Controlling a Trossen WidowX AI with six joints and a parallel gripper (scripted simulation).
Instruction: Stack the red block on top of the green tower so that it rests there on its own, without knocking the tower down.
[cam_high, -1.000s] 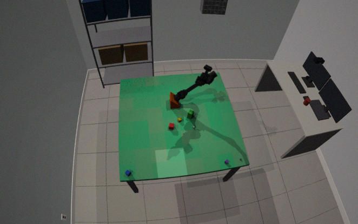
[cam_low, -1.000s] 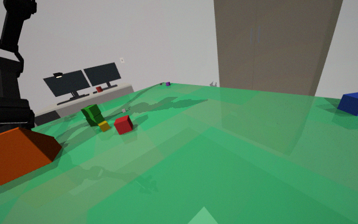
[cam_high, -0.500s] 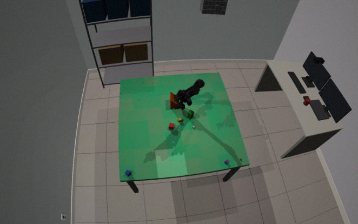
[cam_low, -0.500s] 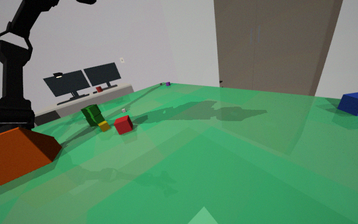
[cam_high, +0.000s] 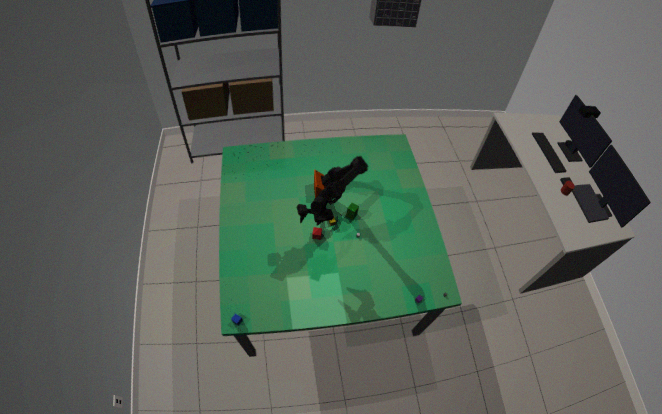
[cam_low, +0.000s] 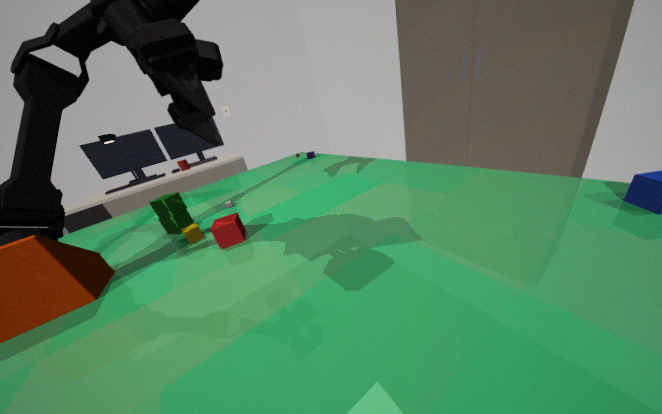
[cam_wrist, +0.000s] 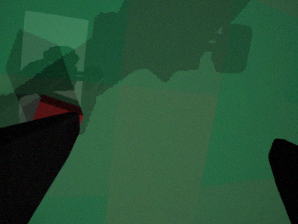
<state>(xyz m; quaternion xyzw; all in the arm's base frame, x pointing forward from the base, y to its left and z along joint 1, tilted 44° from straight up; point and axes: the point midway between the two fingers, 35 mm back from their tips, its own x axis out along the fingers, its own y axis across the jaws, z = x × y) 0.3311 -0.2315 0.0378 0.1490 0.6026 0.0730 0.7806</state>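
Right now my gripper tip is 4 cm past the red block, 6 cm to the right of it and 18 cm above it. Also, from my gripper tip: blue block 40 cm ahead, 44 cm to the right, 19 cm below; small yellow block 11 cm behind, 16 cm to the left, 19 cm below; tiny white piece 1 cm behind, 28 cm to the left, 20 cm below.
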